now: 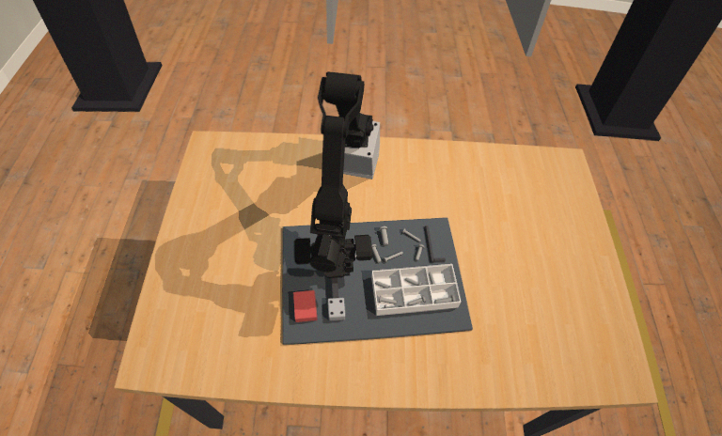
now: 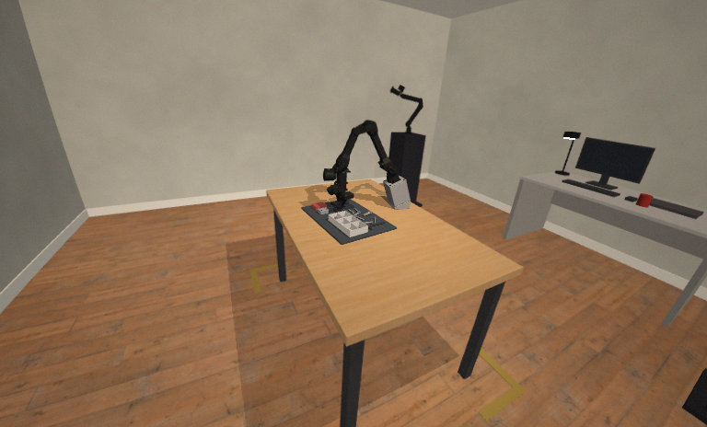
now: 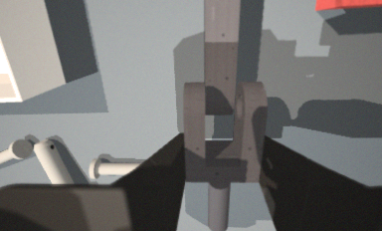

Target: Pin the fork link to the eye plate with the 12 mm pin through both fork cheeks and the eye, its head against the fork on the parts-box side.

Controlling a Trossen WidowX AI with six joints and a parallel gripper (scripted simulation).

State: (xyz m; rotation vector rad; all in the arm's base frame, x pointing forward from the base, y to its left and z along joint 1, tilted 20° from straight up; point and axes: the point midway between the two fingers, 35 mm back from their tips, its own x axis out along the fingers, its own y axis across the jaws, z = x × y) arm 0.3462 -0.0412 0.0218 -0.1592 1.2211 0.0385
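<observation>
Now: the dark eye plate bar 5 cm below my hand and 4 cm ahead of it. Round my hand: pale pin: 11 cm to the left, 5 cm below, 5 cm behind; then light grey block: 11 cm ahead, 4 cm below, 1 cm to the left; then red block: 11 cm ahead, 6 cm to the right, 5 cm below.
</observation>
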